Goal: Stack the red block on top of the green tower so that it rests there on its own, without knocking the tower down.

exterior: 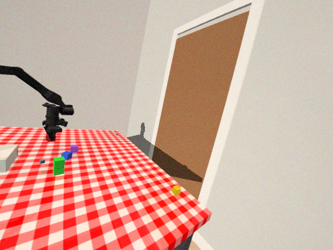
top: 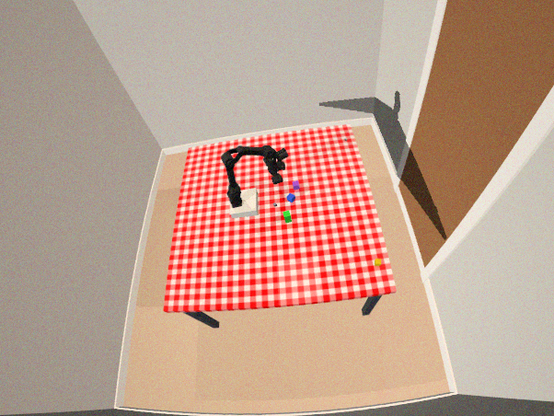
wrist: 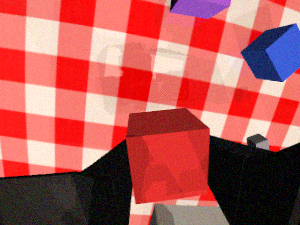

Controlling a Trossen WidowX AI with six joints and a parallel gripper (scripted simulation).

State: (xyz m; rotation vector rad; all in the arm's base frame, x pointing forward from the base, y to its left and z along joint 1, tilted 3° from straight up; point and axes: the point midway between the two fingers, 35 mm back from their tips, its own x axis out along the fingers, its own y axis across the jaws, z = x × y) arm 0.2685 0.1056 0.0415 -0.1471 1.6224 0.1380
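The blue block lies 70 mm ahead of my gripper tip, 120 mm to the right of it and 60 mm below it. Round my gripper tip: red block (10 mm above); small grey block (30 mm behind, 140 mm to the right, 70 mm below); purple block (120 mm ahead, 30 mm to the right, 60 mm below).
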